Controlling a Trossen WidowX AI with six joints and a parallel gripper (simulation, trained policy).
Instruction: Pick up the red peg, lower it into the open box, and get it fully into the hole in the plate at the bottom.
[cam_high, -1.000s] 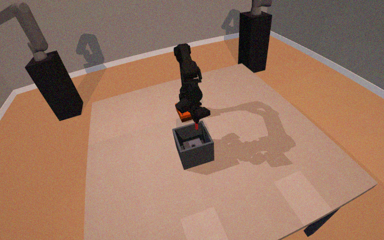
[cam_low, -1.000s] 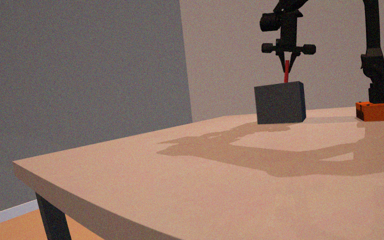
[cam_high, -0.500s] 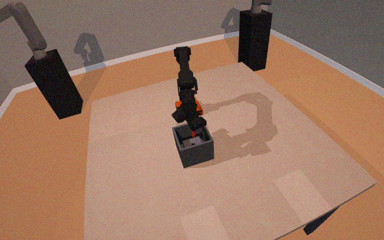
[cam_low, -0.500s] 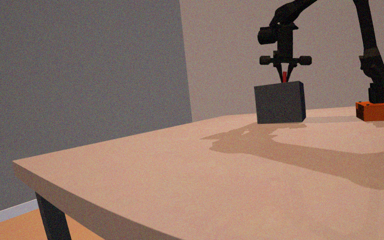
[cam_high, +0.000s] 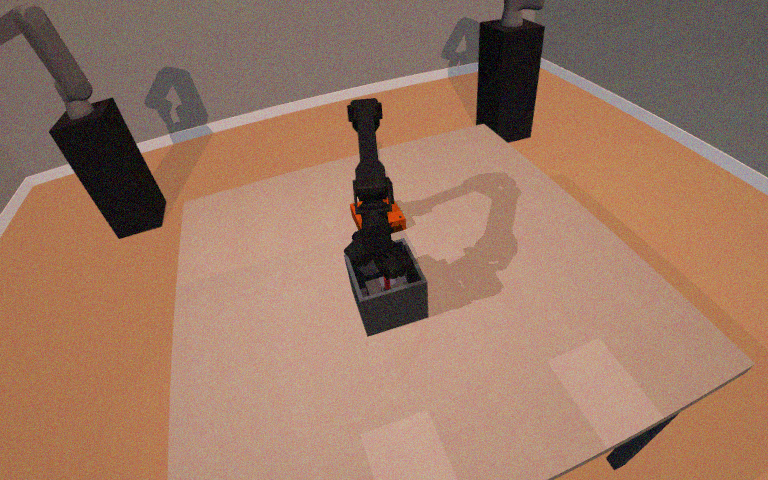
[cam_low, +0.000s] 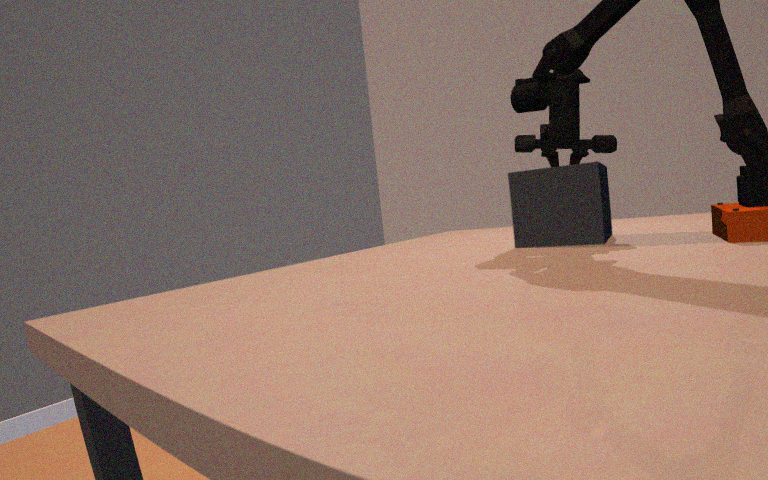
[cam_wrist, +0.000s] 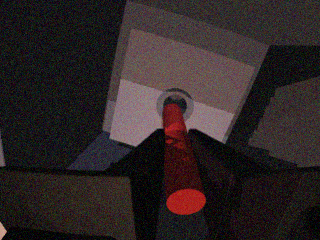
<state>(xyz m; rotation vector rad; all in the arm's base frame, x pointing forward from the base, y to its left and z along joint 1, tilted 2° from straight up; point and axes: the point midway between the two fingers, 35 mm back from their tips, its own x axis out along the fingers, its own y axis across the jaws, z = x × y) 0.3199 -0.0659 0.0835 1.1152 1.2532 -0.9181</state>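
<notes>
My gripper tip is now 1 cm below the red peg. From my gripper tip the other things lie so: pale plate: 5 cm below.
</notes>
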